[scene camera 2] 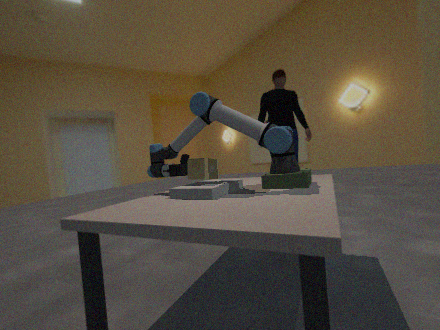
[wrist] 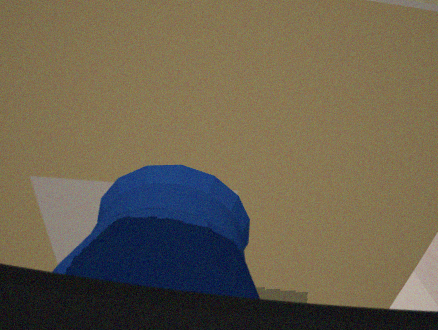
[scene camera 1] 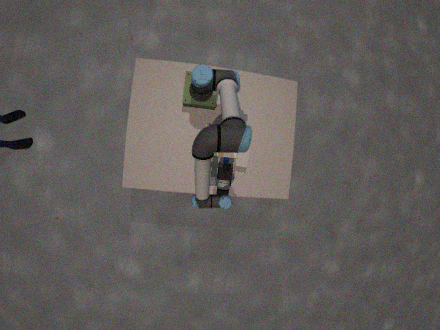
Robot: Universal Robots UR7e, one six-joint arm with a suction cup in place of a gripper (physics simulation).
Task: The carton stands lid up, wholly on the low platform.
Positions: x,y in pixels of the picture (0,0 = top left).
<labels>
A low platform (scene camera 2: 208,189): 96 cm from the lens.
</labels>
